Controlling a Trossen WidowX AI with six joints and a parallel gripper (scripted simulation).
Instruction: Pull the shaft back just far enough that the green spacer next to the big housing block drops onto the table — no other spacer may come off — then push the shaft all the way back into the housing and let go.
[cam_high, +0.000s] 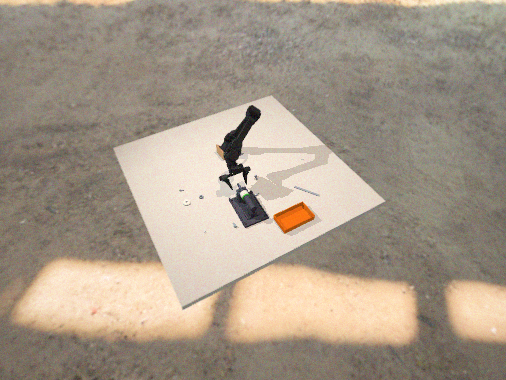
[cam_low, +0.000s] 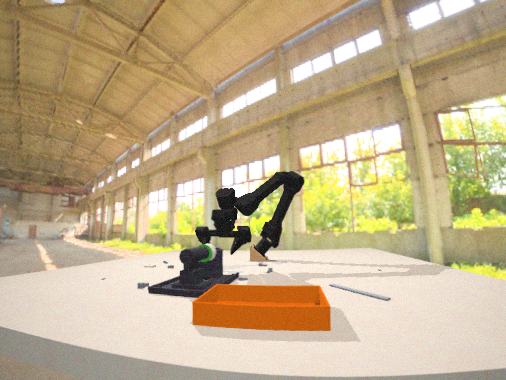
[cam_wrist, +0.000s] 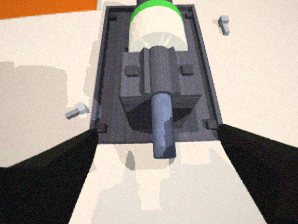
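The grey shaft is 50 mm ahead of my gripper tip, 10 mm to the right of it and 10 mm above it. Round my gripper tip: white spacer: 60 mm ahead, 10 mm to the right, 10 mm above; green spacer: 90 mm ahead, 20 mm to the right, 10 mm above; orange tray: 330 mm ahead, 140 mm to the left, 60 mm below.
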